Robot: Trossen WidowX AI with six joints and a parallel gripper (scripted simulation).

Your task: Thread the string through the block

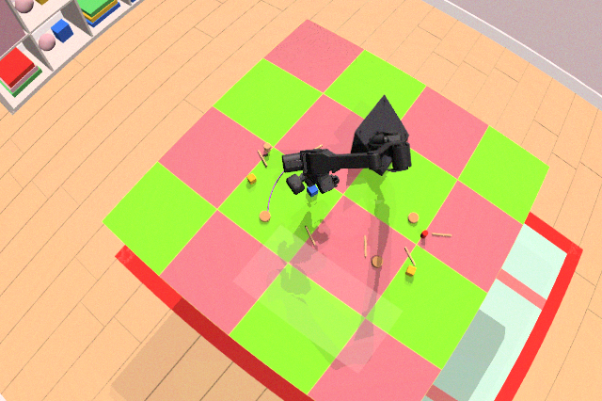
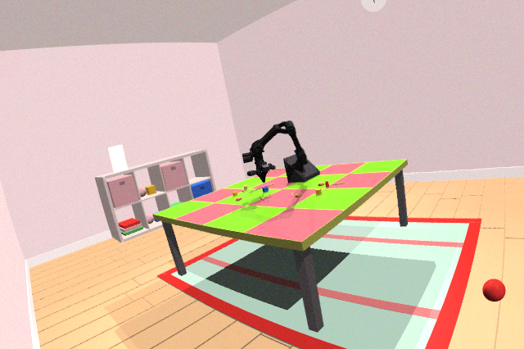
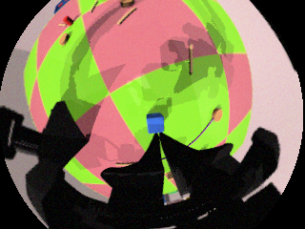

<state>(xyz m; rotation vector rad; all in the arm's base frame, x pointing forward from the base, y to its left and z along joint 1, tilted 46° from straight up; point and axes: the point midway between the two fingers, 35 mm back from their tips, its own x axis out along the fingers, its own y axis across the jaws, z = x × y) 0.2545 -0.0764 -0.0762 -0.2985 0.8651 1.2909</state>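
My gripper tip is 4 cm above the blue block. The rest, counted from my gripper tip: round wooden button: 18 cm ahead, 8 cm to the right, 5 cm below; red bead: 8 cm behind, 43 cm to the left, 4 cm below; wooden block: 5 cm behind, 24 cm to the right, 5 cm below.
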